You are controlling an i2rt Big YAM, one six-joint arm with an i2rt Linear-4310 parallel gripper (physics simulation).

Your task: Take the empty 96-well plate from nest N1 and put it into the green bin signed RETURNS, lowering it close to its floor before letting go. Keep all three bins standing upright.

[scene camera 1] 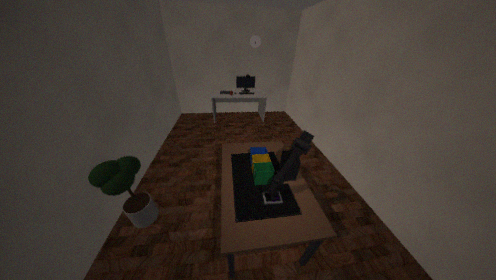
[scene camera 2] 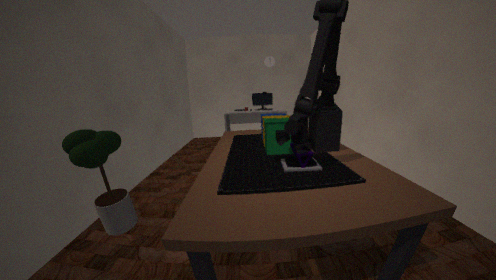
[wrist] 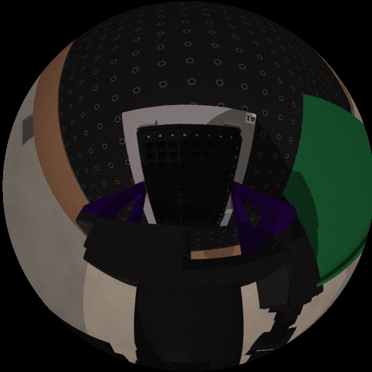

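Note:
The dark 96-well plate sits in the pale frame of its nest on the black mat. My gripper is open, its purple fingers on either side of the plate in the wrist view, with nothing held between them. Its height over the plate is hard to tell. The green bin stands upright close beside the nest. Its sign and its inside do not show. The arm covers part of the plate and nest in the scene views.
The yellow bin and the blue bin stand upright in a row behind the green one. The black mat lies on the brown table. The arm's dark base stands on the right, close to the bins.

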